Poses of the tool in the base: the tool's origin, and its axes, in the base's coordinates. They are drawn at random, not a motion.
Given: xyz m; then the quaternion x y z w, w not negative.
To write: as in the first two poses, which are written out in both.
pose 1, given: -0.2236 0.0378 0.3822 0.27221 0.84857 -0.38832 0.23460
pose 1, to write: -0.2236 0.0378 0.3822 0.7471 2.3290 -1.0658
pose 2, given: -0.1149 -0.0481 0.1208 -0.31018 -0.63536 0.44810 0.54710
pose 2, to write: -0.1149 -0.0481 0.1208 -0.7351 -1.5058 1.0620
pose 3, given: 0.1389 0.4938 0.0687 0.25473 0.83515 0.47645 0.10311
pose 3, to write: 0.1389 0.4938 0.0687 0.7516 2.4643 1.4059
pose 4, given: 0.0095 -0.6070 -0.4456 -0.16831 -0.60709 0.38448 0.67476
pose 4, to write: 0.0095 -0.6070 -0.4456 -0.3786 -1.3657 0.8649
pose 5, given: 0.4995 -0.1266 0.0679 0.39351 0.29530 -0.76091 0.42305
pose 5, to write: 0.4995 -0.1266 0.0679 0.9849 0.7391 -1.9045
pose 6, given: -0.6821 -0.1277 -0.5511 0.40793 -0.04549 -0.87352 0.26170
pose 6, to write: -0.6821 -0.1277 -0.5511 1.1040 -0.1231 -2.3640
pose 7, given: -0.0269 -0.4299 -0.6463 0.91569 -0.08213 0.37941 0.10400
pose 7, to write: -0.0269 -0.4299 -0.6463 2.7006 -0.2422 1.1190
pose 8, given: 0.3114 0.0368 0.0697 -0.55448 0.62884 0.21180 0.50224
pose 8, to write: 0.3114 0.0368 0.0697 -1.3397 1.5193 0.5117
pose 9, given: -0.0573 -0.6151 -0.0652 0.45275 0.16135 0.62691 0.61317
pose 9, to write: -0.0573 -0.6151 -0.0652 1.0439 0.3720 1.4455
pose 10, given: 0.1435 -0.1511 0.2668 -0.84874 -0.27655 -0.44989 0.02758
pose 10, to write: 0.1435 -0.1511 0.2668 -2.6206 -0.8539 -1.3891
